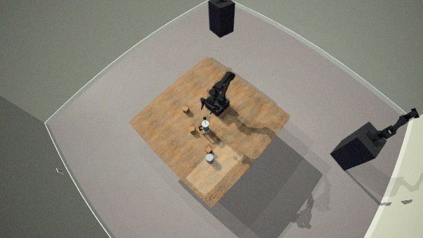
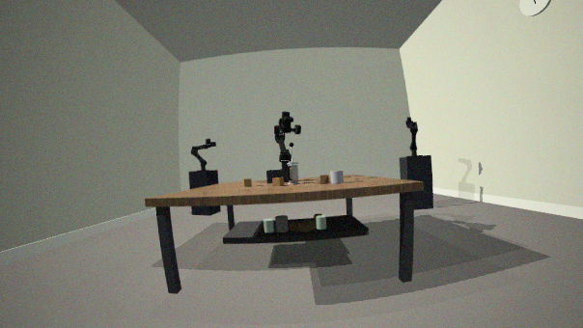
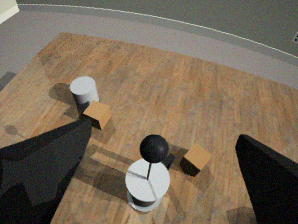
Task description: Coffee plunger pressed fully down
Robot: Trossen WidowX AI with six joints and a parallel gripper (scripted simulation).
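My gripper tip is 40 mm short of the coffee press, 10 mm to the right of it and 210 mm above it. Round my gripper tip: grey cup 180 mm ahead, 290 mm to the left, 300 mm below.
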